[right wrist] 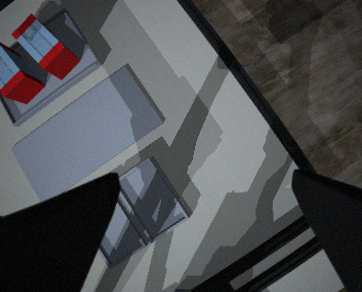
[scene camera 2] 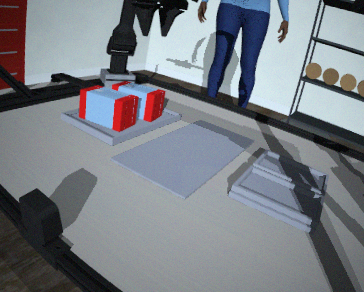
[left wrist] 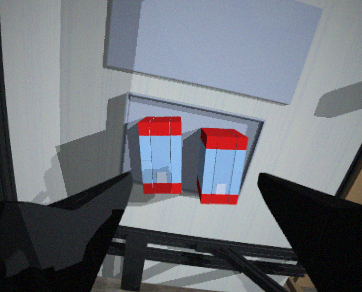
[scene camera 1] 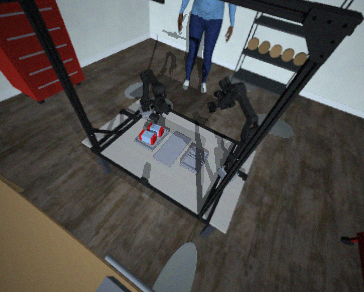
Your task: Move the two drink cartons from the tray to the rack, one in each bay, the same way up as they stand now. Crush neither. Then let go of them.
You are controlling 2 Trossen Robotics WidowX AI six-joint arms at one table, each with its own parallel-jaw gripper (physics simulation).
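Frame: origin at the left arm's base, x ahead, y left, z up, level; metres.
Seen in the pictures: left gripper, fingertip midpoint: [scene camera 2: 154,36] [left wrist: 195,178] [scene camera 1: 158,119]; right gripper, fingertip midpoint: [right wrist: 205,179] [scene camera 2: 341,5] [scene camera 1: 215,110]; left arm's base, link origin: [scene camera 2: 117,72] [scene camera 1: 145,108].
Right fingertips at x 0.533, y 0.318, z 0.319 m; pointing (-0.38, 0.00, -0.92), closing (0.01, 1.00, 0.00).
Note:
Pixels of each thing's middle, then the offset from my right fingertips to it.
- grey tray, body centre: [left wrist: 188,150] [scene camera 2: 123,116] [right wrist: 40,66] [scene camera 1: 152,136] dz -0.366, dx -0.241, dy -0.364 m
- nearer carton, body centre: [left wrist: 218,164] [scene camera 2: 107,107] [right wrist: 11,73] [scene camera 1: 148,137] dz -0.334, dx -0.216, dy -0.413 m
- farther carton, body centre: [left wrist: 163,153] [scene camera 2: 137,100] [right wrist: 47,48] [scene camera 1: 155,130] dz -0.334, dx -0.268, dy -0.325 m
- rack, body centre: [scene camera 2: 286,183] [right wrist: 130,213] [scene camera 1: 195,159] dz -0.364, dx +0.106, dy -0.145 m
Two light-blue cartons with red ends lie lengthwise, side by side and apart, in the grey tray [scene camera 2: 113,140] [right wrist: 62,93]. The nearer carton [scene camera 1: 148,137] [scene camera 2: 102,107] [left wrist: 223,165] [right wrist: 21,80] is the right one in the left wrist view; the farther carton [scene camera 1: 156,130] [scene camera 2: 143,99] [left wrist: 161,155] [right wrist: 44,46] is the left one. My left gripper [scene camera 1: 157,114] [scene camera 2: 155,35] [left wrist: 195,178] is open and empty, above and behind the tray. The rack [scene camera 2: 270,212] [right wrist: 134,216] has two empty bays, partly in shadow. My right gripper [scene camera 1: 212,107] [right wrist: 205,179] is open and empty, high above the table's far side.
A flat grey plate [scene camera 1: 171,150] [scene camera 2: 182,155] [left wrist: 215,47] [right wrist: 85,125] lies between tray and rack. Black frame rails [scene camera 2: 85,270] edge the table, and dark posts [scene camera 1: 60,75] rise at its sides. A person [scene camera 1: 200,40] [scene camera 2: 240,45] stands behind the table.

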